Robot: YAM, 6 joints.
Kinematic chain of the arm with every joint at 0, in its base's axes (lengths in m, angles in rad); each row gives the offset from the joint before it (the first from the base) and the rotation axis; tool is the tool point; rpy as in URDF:
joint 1: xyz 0 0 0.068 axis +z
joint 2: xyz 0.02 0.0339 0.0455 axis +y
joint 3: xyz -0.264 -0.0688 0 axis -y
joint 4: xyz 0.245 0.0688 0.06 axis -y
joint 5: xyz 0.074 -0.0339 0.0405 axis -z
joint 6: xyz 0.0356 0 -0.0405 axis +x
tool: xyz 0 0 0 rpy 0 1.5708 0
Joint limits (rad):
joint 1: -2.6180..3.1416
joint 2: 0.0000..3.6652
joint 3: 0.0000..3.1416
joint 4: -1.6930..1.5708
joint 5: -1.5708..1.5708
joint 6: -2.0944..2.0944
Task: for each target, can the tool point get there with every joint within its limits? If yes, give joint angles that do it. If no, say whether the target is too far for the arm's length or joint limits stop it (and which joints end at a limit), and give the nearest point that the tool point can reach.
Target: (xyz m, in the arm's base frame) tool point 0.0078 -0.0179 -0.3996
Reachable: no: joint limits stop it (at a limit: joint 2) | nearest point 0.0248 -0.0570 -0.3286 | short by 0.083 m
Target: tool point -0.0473 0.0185 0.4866
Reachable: yes | joints -0.7062 0.4504 1.5193 -0.9307 0.4857 1.5707
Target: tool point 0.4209 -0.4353 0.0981
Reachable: yes | joints -0.8013 3.2122 2.6849 1.2768 0.0166 -0.5453
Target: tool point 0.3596 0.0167 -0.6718
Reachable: no: too far | nearest point 0.3091 0.0144 -0.3752 | short by 0.301 m
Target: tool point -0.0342 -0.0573 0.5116
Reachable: yes | joints -1.9298 0.6757 1.3792 -0.4334 0.3419 0.8458
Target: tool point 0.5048 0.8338 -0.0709
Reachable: no: too far | nearest point 0.3286 0.5428 -0.0052 | short by 0.347 m
